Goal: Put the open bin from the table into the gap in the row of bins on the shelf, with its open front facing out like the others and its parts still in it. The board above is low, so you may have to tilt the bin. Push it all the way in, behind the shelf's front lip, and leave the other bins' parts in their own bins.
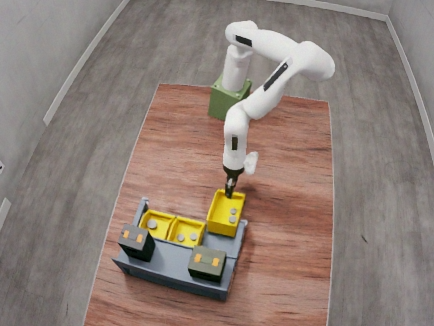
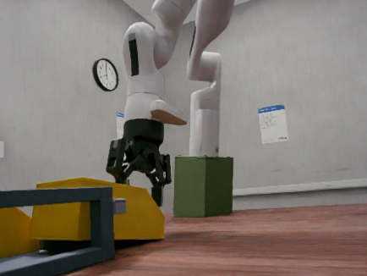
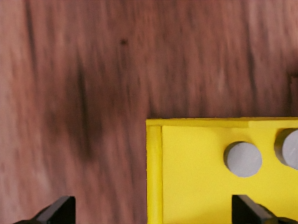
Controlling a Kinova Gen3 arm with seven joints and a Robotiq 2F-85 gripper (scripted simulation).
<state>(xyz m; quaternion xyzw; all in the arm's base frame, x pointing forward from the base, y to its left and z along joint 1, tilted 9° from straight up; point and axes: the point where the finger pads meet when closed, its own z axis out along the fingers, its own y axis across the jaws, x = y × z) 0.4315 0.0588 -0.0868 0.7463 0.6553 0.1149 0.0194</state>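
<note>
The grey disc part is 110 mm ahead of my hand, 10 mm to the left of it and 30 mm below it. Round my hand: grey shelf 250 mm ahead, 140 mm to the right, 10 mm above.
</note>
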